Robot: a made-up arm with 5 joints. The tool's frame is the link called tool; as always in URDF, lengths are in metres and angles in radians. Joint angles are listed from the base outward. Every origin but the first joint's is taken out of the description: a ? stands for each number. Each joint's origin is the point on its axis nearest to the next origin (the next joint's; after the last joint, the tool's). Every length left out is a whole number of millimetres.
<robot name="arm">
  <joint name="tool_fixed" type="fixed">
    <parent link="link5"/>
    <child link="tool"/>
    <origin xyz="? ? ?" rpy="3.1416 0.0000 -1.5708"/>
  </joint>
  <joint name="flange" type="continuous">
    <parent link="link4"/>
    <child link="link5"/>
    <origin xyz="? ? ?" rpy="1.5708 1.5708 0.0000"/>
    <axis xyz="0 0 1"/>
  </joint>
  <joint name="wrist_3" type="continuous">
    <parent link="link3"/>
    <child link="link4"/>
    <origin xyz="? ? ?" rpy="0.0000 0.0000 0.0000"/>
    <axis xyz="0 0 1"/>
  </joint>
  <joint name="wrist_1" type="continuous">
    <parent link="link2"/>
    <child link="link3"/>
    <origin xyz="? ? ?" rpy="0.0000 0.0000 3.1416"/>
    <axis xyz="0 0 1"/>
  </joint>
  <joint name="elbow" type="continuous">
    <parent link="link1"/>
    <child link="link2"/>
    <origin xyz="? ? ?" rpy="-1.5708 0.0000 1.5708"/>
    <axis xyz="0 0 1"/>
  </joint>
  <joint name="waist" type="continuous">
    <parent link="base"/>
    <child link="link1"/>
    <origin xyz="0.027 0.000 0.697" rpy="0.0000 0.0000 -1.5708"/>
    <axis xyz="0 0 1"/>
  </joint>
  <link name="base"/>
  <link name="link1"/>
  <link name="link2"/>
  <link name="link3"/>
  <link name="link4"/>
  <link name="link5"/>
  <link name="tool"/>
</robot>
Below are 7 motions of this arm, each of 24 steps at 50 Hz.
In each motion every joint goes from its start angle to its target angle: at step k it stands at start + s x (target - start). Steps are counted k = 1, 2, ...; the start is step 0. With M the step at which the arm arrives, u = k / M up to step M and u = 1 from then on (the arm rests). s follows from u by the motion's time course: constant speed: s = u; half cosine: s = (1 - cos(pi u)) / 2; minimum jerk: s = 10 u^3 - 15 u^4 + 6 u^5.
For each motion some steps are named. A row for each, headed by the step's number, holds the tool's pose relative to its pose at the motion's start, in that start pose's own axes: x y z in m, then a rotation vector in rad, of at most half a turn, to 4 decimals.
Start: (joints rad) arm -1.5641 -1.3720 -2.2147 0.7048 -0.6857
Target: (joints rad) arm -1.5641 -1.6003 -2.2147 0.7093 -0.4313
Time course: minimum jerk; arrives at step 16
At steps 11, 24:
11: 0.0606 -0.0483 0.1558 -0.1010 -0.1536 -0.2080
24: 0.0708 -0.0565 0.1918 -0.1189 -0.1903 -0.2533

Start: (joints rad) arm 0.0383 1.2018 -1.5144 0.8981 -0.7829
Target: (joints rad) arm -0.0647 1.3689 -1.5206 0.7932 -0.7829
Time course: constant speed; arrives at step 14
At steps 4, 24:
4: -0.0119 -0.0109 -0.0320 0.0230 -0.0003 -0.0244
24: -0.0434 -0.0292 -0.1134 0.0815 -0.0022 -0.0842

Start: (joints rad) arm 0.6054 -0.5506 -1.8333 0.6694 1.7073
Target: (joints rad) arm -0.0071 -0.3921 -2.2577 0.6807 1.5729
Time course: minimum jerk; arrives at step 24
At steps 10, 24:
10: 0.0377 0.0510 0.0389 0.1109 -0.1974 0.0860
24: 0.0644 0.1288 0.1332 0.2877 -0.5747 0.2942

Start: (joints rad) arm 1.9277 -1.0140 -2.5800 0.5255 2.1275
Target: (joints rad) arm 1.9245 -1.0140 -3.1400 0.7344 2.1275
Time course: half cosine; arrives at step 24
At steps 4, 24:
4: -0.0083 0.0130 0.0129 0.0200 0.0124 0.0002
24: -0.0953 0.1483 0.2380 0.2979 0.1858 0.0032

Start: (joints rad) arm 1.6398 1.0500 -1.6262 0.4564 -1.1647
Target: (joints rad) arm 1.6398 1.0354 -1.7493 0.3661 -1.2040
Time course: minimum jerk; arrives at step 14
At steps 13, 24:
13: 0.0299 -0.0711 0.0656 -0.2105 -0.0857 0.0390
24: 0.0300 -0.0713 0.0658 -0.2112 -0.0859 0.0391

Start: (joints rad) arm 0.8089 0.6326 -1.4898 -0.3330 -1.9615
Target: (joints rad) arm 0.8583 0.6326 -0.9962 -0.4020 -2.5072
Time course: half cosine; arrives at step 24
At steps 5, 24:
5: 0.0135 0.0246 -0.0001 0.0382 -0.0221 0.0584
24: 0.1205 0.2293 0.0548 0.3132 -0.2980 0.5651

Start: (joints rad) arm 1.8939 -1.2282 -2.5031 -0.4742 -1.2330
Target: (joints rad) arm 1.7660 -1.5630 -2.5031 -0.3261 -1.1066
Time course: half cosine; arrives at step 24
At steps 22, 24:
22: 0.2060 -0.2325 0.0220 -0.1240 -0.1775 -0.0730
24: 0.2097 -0.2363 0.0233 -0.1259 -0.1808 -0.0744

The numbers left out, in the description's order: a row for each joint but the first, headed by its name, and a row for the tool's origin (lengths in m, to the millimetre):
tool: -0.018 -0.006 0.000
flange: -0.100 -0.171 0.000
wrist_3: -0.075 -0.402 0.000
wrist_1: 0.068 -0.377 0.000
elbow: 0.060 0.012 0.000

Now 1 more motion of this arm.
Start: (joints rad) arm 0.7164 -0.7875 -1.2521 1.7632 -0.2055
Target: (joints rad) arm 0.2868 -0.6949 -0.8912 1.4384 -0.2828
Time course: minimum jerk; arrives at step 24
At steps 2, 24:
2: 0.0002 -0.0006 -0.0009 -0.0004 0.0008 -0.0017
24: -0.0383 -0.1363 -0.1700 -0.0570 0.1445 -0.3431

